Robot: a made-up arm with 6 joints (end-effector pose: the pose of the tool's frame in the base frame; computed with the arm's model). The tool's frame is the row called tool. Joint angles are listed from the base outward.
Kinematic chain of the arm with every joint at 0, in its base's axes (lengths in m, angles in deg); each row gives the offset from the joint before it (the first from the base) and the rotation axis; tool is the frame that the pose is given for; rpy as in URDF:
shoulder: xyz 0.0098 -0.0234 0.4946 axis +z
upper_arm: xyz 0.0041 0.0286 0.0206 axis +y
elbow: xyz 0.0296 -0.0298 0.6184 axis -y
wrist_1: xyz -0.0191 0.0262 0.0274 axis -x
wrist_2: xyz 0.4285 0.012 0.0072 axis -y
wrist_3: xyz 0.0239 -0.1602 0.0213 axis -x
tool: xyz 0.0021 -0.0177 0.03 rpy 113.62 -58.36 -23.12
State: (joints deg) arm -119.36 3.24 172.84 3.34 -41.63 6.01
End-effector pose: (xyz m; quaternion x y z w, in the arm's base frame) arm 0.0876 0.3916 1.1494 -0.6291 -0.3436 0.4279 0.5506
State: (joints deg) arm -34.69 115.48 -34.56 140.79 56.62 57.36
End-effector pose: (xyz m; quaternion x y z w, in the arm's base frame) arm 0.3117 -0.0328 -0.0248 -0.6293 -0.1565 -0.7606 0.0315
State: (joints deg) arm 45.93 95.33 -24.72 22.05 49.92 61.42
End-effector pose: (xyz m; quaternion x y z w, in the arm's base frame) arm 0.4363 0.3119 0.0272 0.3374 0.5374 0.6071 0.4783
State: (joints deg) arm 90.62 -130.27 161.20 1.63 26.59 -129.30
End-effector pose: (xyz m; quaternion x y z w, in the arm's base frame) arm 0.1478 -0.3108 -0.2545 0.8448 0.0811 -0.4723 0.2382
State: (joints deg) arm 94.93 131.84 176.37 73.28 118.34 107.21
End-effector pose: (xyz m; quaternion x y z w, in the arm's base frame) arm -0.0502 0.5842 0.4419 0.2183 0.9135 -0.1472 0.3102
